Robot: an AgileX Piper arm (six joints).
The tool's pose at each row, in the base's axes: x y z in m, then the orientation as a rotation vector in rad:
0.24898, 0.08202, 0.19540, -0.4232, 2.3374, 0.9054
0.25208, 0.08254, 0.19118, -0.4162, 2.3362, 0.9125
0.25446, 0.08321, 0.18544, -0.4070, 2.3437, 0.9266
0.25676, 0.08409, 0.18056, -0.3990, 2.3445, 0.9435
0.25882, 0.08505, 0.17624, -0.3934, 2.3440, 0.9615
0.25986, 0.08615, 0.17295, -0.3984, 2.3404, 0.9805
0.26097, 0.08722, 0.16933, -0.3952, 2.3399, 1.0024
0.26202, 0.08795, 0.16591, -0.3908, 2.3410, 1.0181
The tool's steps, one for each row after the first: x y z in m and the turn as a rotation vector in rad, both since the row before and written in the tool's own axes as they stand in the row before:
0.00020, -0.00324, 0.00414, -0.0035, -0.0027, 0.0061
0.00169, -0.00358, 0.00483, -0.0067, 0.0051, 0.0130
0.00114, -0.00300, 0.00442, -0.0099, 0.0002, 0.0106
0.00095, -0.00259, 0.00403, -0.0114, 0.0003, 0.0090
0.00111, -0.00151, 0.00310, -0.0150, 0.0019, 0.0018
0.00124, -0.00180, 0.00327, -0.0147, 0.0020, 0.0089
0.00116, -0.00194, 0.00286, -0.0098, 0.0019, 0.0082

